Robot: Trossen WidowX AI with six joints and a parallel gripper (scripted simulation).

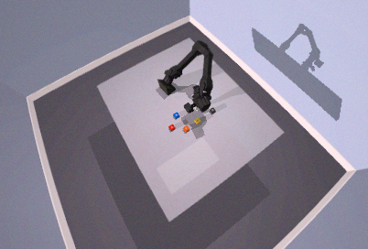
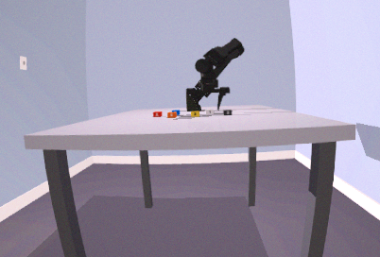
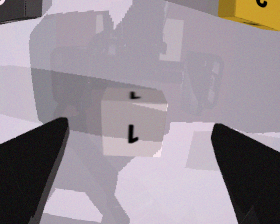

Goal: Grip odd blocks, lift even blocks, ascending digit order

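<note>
My gripper tip is now right at the white block. From my gripper tip the other things lie so: yellow block: 8 cm ahead, 5 cm to the right; then black block: 8 cm to the left, 7 cm ahead; then blue block: 15 cm to the right, 3 cm behind.
</note>
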